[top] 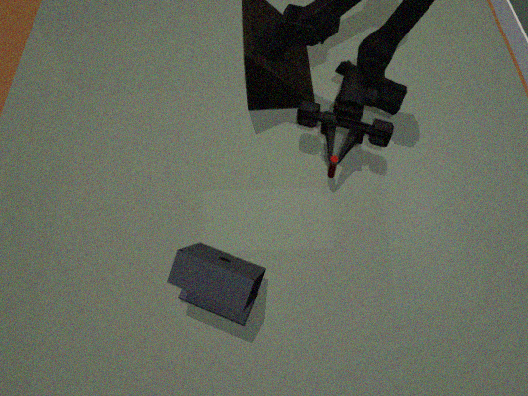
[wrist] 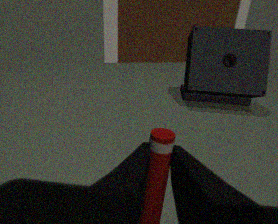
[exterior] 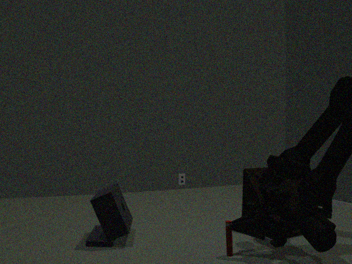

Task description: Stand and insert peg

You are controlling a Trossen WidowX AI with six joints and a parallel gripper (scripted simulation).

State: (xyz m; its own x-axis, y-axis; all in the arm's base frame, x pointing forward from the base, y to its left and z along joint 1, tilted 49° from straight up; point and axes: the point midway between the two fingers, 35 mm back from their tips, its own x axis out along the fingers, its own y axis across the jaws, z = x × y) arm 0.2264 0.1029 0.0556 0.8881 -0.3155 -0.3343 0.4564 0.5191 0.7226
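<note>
My gripper tip is 1 cm above the red peg. Also, from my gripper tip: sloped panel 18 cm ahead, 24 cm to the right, 1 cm above.
</note>
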